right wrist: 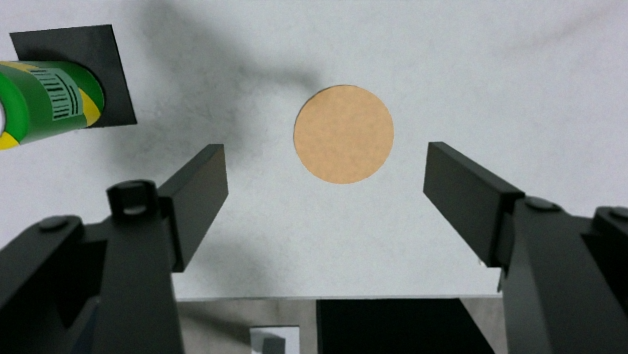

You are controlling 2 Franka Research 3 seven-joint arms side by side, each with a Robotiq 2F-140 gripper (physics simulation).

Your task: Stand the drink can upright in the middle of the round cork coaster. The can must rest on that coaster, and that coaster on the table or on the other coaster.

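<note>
The round cork coaster [343, 134] lies flat on the pale table, in the middle of the right wrist view. The green and yellow drink can [55, 100] stands on the black square coaster [119, 95] at the upper left; its top is cut off by the view's left edge. My right gripper [326, 168] is open and empty, above the table, with its fingertips to either side of the cork coaster in the view. My left gripper does not show.
The table's edge [300, 298] runs across the bottom of the view. Beyond it, lower down, are a black shape [395, 325] and a small white block [257, 340]. Soft shadows fall on the table near the can and the cork coaster.
</note>
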